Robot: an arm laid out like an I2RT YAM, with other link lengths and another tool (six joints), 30 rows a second.
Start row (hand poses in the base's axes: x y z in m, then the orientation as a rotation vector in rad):
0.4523 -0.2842 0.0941 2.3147 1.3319 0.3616
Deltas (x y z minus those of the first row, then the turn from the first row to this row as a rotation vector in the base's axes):
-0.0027 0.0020 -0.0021 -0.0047 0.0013 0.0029
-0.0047 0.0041 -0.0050 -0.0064 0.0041 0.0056
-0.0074 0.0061 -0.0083 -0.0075 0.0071 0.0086
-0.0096 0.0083 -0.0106 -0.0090 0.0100 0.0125
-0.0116 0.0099 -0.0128 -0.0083 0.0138 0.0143
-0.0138 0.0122 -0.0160 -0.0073 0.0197 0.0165
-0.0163 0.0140 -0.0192 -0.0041 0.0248 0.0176
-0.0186 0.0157 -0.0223 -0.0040 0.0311 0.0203
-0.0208 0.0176 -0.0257 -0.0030 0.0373 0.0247
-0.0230 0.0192 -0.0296 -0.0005 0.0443 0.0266
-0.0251 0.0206 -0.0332 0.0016 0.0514 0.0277
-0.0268 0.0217 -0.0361 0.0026 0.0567 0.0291
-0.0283 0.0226 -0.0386 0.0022 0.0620 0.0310
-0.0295 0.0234 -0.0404 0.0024 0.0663 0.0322
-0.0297 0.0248 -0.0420 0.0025 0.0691 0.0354
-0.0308 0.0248 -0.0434 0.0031 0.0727 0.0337
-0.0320 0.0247 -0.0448 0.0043 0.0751 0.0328
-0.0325 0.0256 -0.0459 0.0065 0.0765 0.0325
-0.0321 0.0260 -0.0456 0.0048 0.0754 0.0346
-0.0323 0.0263 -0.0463 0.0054 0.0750 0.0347
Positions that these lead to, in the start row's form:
0.4496 -0.2822 0.0920 2.3098 1.3355 0.3576
0.4476 -0.2801 0.0891 2.3081 1.3398 0.3541
0.4449 -0.2781 0.0858 2.3069 1.3447 0.3509
0.4427 -0.2759 0.0835 2.3047 1.3506 0.3477
0.4407 -0.2743 0.0813 2.3060 1.3547 0.3446
0.4385 -0.2720 0.0781 2.3082 1.3602 0.3395
0.4360 -0.2702 0.0749 2.3126 1.3644 0.3365
0.4337 -0.2685 0.0718 2.3140 1.3706 0.3303
0.4315 -0.2666 0.0684 2.3150 1.3790 0.3255
0.4293 -0.2650 0.0645 2.3191 1.3849 0.3201
0.4272 -0.2636 0.0609 2.3234 1.3898 0.3140
0.4255 -0.2625 0.0580 2.3258 1.3941 0.3092
0.4240 -0.2616 0.0555 2.3267 1.3989 0.3035
0.4228 -0.2608 0.0537 2.3281 1.4024 0.2991
0.4226 -0.2594 0.0521 2.3275 1.4076 0.2970
0.4215 -0.2594 0.0507 2.3306 1.4073 0.2929
0.4203 -0.2595 0.0493 2.3333 1.4075 0.2907
0.4198 -0.2586 0.0482 2.3359 1.4081 0.2907
0.4202 -0.2582 0.0485 2.3327 1.4099 0.2913
0.4200 -0.2579 0.0478 2.3330 1.4099 0.2923

